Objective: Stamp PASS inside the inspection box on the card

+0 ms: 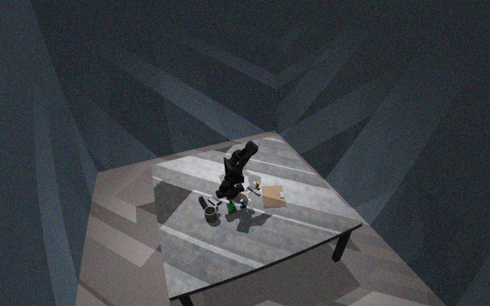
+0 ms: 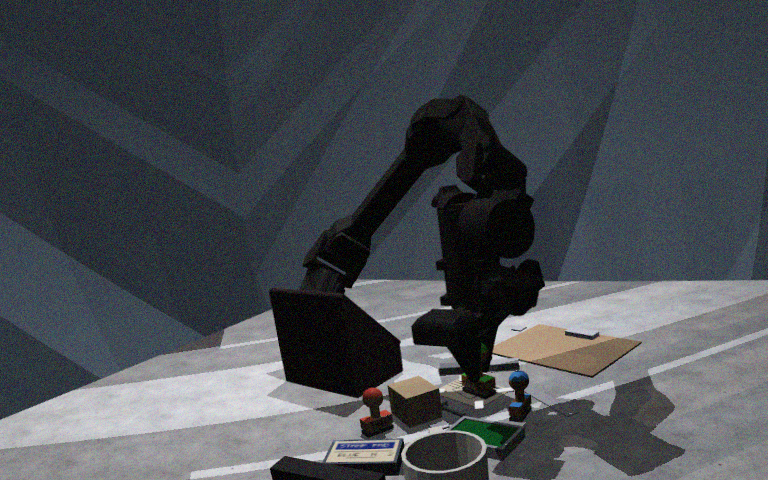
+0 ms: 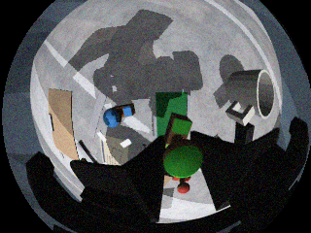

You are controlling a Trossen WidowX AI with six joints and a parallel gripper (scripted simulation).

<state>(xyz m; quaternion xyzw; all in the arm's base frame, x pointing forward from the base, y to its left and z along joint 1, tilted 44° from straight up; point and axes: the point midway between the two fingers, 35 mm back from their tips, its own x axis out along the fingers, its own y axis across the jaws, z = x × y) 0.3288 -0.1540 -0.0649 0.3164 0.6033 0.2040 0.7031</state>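
Now: gripper tip 140 mm to the right of the card, 90 mm above it and 70 mm past it. Also, from my gripper tip: green ink pad 90 mm below; green-knobbed stamp right at my gripper tip; blue-knobbed stamp 80 mm to the left, 70 mm below, 30 mm ahead.
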